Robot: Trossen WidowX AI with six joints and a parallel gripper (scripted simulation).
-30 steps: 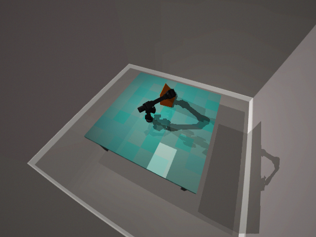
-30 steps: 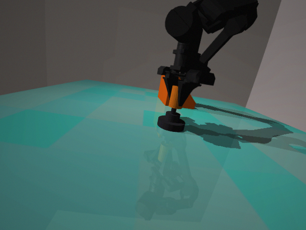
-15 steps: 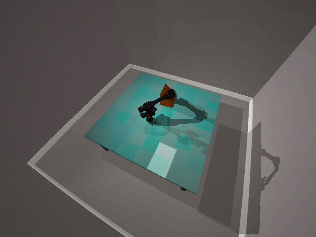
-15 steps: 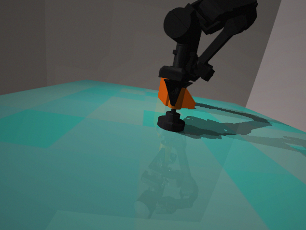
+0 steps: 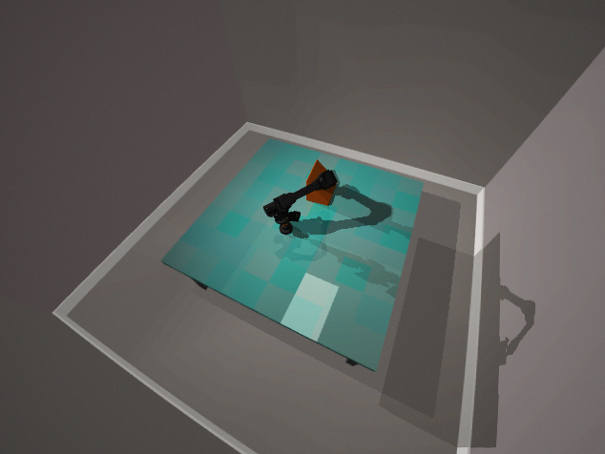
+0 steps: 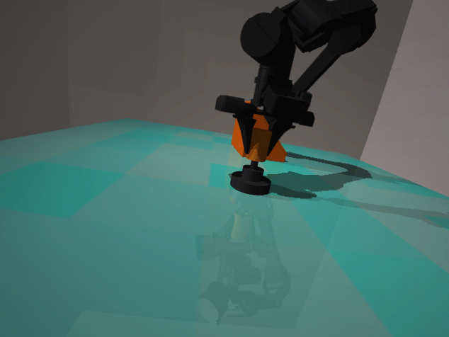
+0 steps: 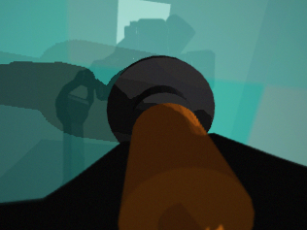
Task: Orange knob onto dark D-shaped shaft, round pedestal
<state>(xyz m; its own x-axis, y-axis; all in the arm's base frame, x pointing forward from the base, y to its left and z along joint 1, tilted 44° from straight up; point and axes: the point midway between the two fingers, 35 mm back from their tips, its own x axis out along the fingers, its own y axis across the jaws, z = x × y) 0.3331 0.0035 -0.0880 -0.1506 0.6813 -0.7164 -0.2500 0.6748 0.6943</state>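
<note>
Now: the orange knob 20 mm above my gripper tip. Round my gripper tip: pedestal (40 mm below).
</note>
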